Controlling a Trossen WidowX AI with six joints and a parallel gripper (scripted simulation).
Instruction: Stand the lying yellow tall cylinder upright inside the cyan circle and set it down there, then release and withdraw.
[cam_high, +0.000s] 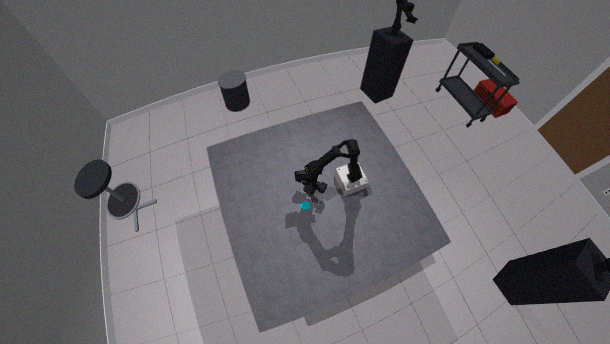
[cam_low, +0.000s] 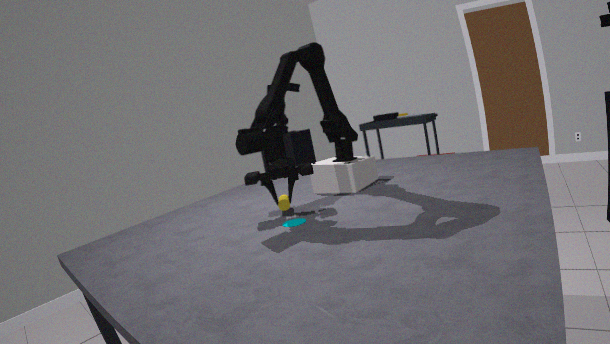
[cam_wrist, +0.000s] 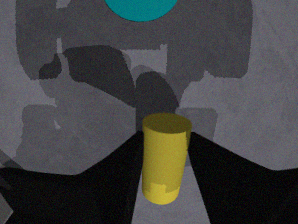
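My gripper tip is now 80 mm short of the cyan circle, 80 mm to the right of it and 30 mm above it. Also, from my gripper tip: yellow tall cylinder (20 mm behind, 10 mm to the right).
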